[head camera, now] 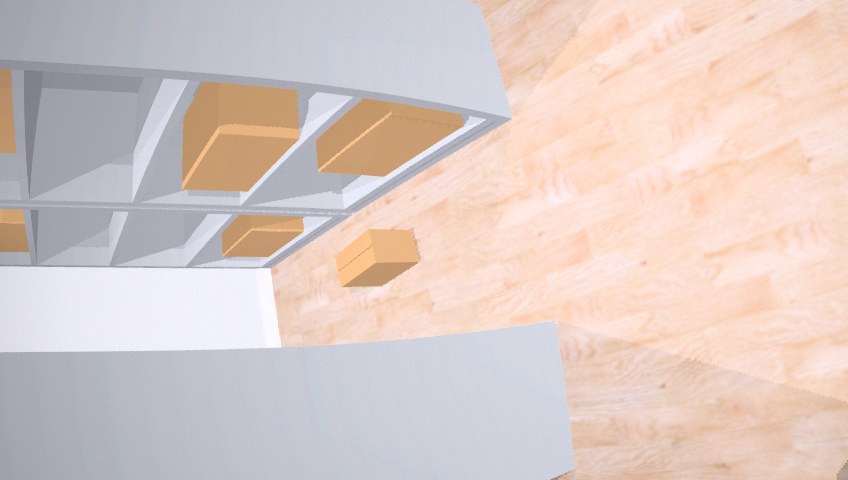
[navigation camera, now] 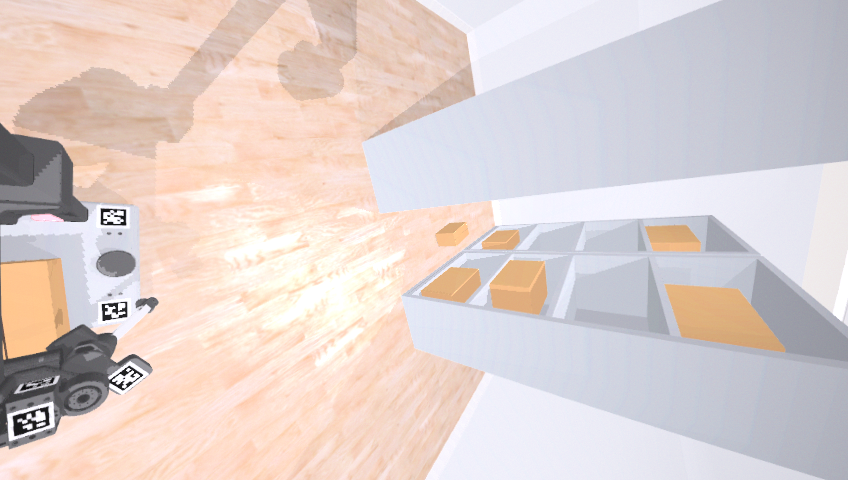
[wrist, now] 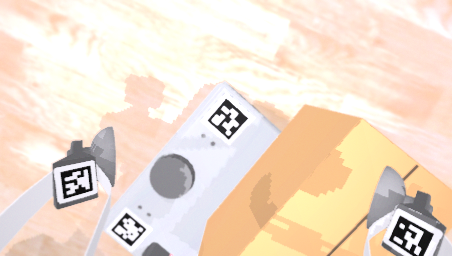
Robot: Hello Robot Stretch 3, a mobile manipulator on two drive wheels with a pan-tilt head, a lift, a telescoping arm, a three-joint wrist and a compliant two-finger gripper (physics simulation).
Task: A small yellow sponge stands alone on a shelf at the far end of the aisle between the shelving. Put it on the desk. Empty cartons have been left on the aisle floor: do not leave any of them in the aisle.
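Places are measured from the robot's base along level axes (x ahead, y left, z up), in metres.
Where they show: gripper, fingertip midpoint: (wrist: 240, 166); robot's base at its link origin: (navigation camera: 116, 261) (wrist: 193, 152).
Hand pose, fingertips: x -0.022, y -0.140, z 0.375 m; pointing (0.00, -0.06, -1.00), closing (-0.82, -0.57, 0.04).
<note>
Each offset is from my fingertips to the centre of the thing.
My gripper (navigation camera: 142, 336) (wrist: 240, 166) is open, its fingers spread wide with nothing between them, above my base. A carton @[dx -0.119, dy +0.033, dz -0.125 m] (navigation camera: 32, 303) (wrist: 360, 180) rests on my base, below and to the right of the finger gap in the wrist view. Another carton @[dx +1.910, dy +0.250, dz -0.285 m] (head camera: 380, 255) (navigation camera: 451, 233) lies on the floor between the two shelving units, by the foot of the open-fronted one. It is apart from the gripper. The small yellow sponge and the desk do not show in the views now.
An open-fronted shelving unit (head camera: 357, 35) (navigation camera: 505, 339) holds cartons in several compartments, such as one carton @[dx +1.922, dy -0.183, dz +0.294 m] (head camera: 238, 154) (navigation camera: 517, 285). A second shelving unit (head camera: 297, 410) (navigation camera: 595, 118) faces it across the aisle. My base (navigation camera: 127, 237) (wrist: 200, 150) carries two square markers. A white wall (head camera: 130, 309) stands beyond.
</note>
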